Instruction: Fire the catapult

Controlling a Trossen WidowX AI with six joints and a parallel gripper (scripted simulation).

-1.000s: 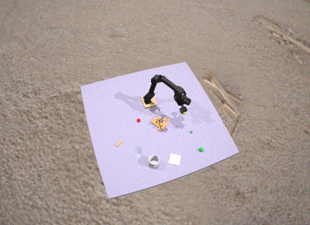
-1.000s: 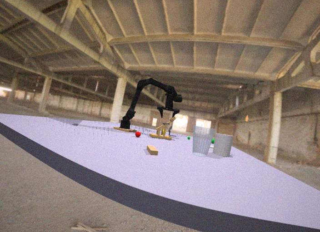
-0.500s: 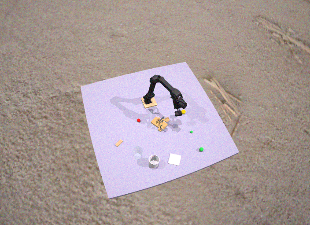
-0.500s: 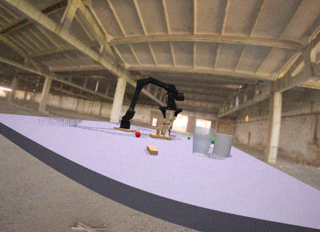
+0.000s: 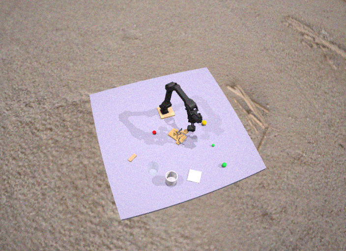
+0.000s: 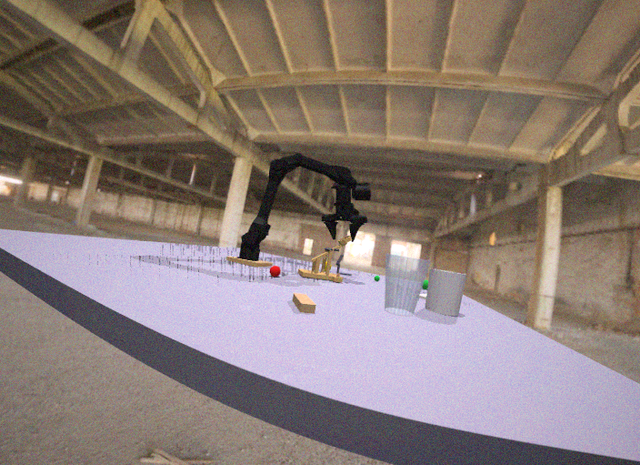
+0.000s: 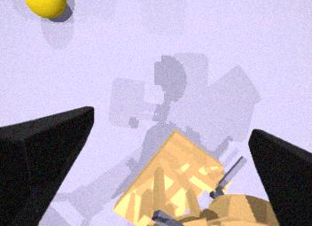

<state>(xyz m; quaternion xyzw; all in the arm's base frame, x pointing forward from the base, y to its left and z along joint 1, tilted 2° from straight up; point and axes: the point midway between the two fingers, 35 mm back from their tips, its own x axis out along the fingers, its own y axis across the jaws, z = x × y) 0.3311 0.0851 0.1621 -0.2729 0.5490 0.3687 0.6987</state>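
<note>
Right now the wooden catapult is 1 cm behind my gripper tip, 11 cm to the right of it and 7 cm below it. Round my gripper tip: white square pad (34 cm ahead, 16 cm to the right, 14 cm below); red ball (16 cm behind, 27 cm to the right, 13 cm below); yellow ball (7 cm behind, 17 cm to the left, 12 cm below).
</note>
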